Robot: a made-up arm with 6 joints. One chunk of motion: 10 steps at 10 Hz.
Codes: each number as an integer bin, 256 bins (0 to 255) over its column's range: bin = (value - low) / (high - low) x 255, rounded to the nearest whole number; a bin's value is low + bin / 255 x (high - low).
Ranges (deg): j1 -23..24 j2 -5..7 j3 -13..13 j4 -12..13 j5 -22..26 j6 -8..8
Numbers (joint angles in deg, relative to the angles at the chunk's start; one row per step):
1: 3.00 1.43 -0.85 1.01 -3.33 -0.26
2: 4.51 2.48 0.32 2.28 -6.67 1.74
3: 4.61 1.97 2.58 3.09 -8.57 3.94
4: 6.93 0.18 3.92 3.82 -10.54 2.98
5: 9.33 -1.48 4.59 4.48 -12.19 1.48
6: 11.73 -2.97 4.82 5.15 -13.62 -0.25
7: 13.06 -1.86 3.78 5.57 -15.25 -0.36
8: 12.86 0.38 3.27 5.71 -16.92 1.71
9: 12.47 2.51 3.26 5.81 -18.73 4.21
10: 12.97 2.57 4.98 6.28 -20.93 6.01
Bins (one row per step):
1: 141 137 119 133 99 123
2: 149 159 131 146 81 155
3: 150 148 153 154 71 190
4: 162 110 166 161 61 175
5: 175 75 173 168 52 151
6: 188 43 175 175 45 124
7: 196 67 165 179 36 122
8: 195 114 160 181 27 155
9: 192 160 159 182 17 195
10: 195 161 176 186 6 223

